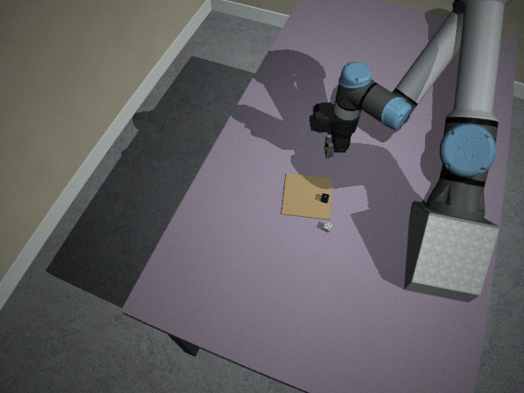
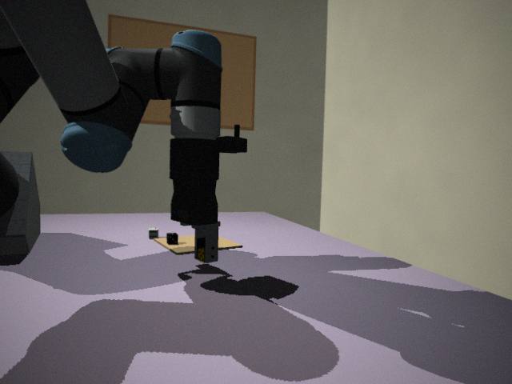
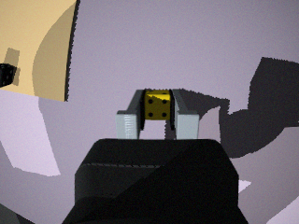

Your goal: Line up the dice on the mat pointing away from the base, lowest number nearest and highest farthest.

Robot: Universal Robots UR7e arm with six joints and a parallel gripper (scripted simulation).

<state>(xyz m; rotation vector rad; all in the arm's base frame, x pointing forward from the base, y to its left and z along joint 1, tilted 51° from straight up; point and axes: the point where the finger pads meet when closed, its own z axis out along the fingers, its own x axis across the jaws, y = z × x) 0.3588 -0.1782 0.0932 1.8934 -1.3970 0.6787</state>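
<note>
My gripper is now 4 cm short of the tan mat, 16 cm to the right of it and 3 cm above it. The rest, counted from my hand: white die: 4 cm behind, 25 cm to the left, 2 cm below; then yellow die: 1 cm below; then black die: 2 cm behind, 17 cm to the left, 1 cm below.
</note>
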